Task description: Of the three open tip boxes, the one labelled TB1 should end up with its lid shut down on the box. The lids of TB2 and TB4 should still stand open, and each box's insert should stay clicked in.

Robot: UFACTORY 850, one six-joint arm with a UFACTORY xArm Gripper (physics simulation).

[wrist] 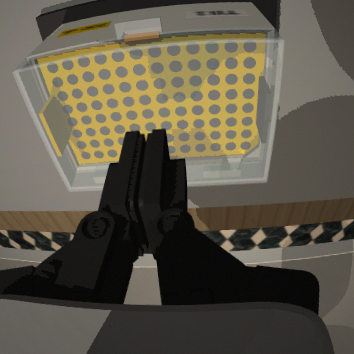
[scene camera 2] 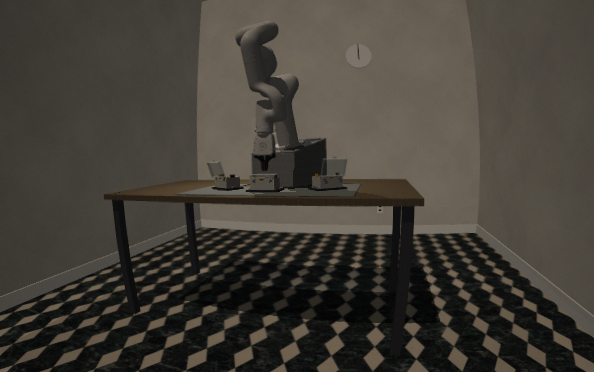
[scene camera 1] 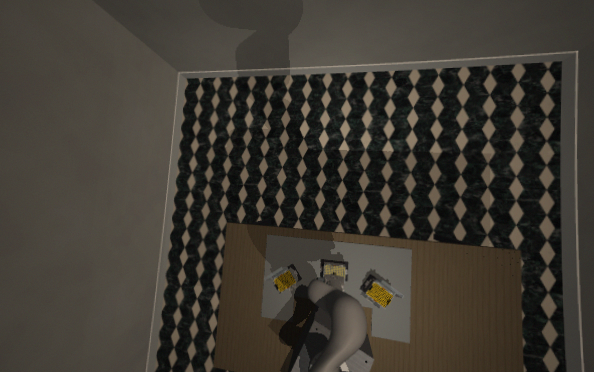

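Observation:
Box TB1 [scene camera 1: 334, 270] [scene camera 2: 264, 183] [wrist: 217, 12] is the middle box, its label upside down in the wrist view. Its clear lid [wrist: 273, 110] lies over the box; whether it is fully seated is unclear. The yellow insert [wrist: 195, 95] sits level beneath it. My gripper [scene camera 2: 264, 169] [wrist: 151, 155] is shut and empty, tips just above the lid toward its hinge side; contact is unclear. The arm hides it in scene camera 1. The other boxes, TB2 and TB4, stand left [scene camera 1: 285, 281] [scene camera 2: 328, 182] and right [scene camera 1: 380, 294] [scene camera 2: 227, 182] in scene camera 1, lids open; their labels are unreadable.
The boxes stand on a grey mat [scene camera 1: 392, 325] [scene camera 2: 350, 190] on a wooden table [scene camera 1: 465, 310] [scene camera 2: 390, 191]. The raised lids [scene camera 2: 216, 169] [scene camera 2: 335, 167] rise on either side of my gripper. The dark robot pedestal [scene camera 2: 310, 162] stands behind the boxes in scene camera 2.

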